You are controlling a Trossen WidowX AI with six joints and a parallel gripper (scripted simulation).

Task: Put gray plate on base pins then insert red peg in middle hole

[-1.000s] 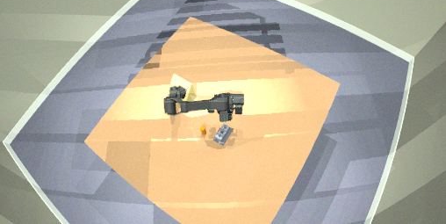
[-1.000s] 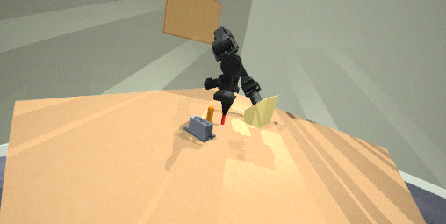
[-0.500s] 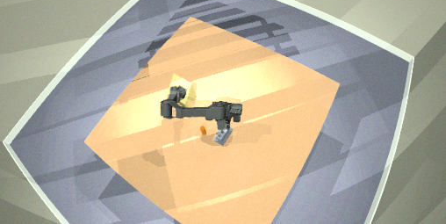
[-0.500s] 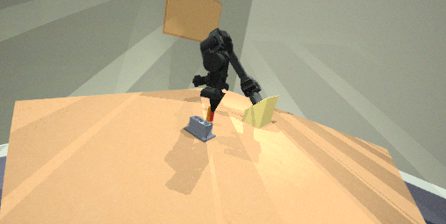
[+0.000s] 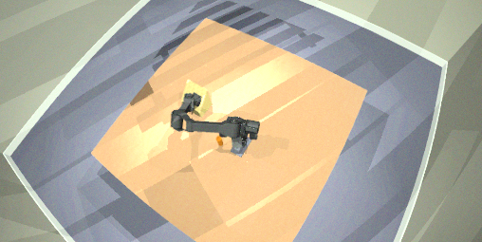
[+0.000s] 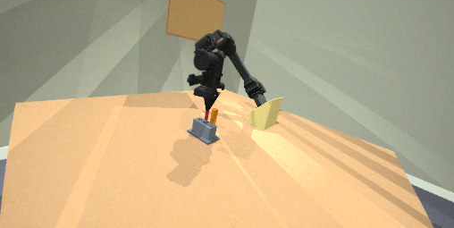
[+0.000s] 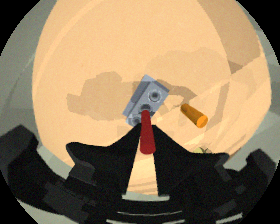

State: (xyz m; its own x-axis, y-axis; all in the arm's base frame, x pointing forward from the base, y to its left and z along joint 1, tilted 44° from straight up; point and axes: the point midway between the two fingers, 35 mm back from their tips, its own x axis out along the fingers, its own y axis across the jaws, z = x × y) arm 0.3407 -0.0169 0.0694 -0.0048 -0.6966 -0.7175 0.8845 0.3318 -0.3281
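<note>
Right now my gripper tip is right at the red peg. Round my gripper tip: base 100 mm below; then gray plate 70 mm below; then orange cylinder 100 mm behind, 50 mm to the right, 70 mm below.
</note>
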